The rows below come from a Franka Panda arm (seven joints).
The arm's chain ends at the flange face. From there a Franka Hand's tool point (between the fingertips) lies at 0.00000 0.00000 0.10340 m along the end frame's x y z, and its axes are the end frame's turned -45 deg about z.
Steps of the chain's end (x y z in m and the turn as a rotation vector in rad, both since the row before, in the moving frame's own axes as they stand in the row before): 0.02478 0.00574 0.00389 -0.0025 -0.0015 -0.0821; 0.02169 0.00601 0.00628 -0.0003 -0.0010 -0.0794; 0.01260 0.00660 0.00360 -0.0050 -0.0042 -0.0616; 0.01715 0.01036 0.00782 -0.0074 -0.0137 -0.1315
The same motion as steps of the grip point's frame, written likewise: 0.01317 0.02167 0.00389 -0.0007 -0.0028 -0.0821; 0.01099 0.01954 0.00628 0.0005 -0.0009 -0.0794; 0.00357 0.01366 0.00360 -0.0006 -0.0065 -0.0616; 0.00323 0.01909 0.00781 0.0045 -0.0149 -0.1315
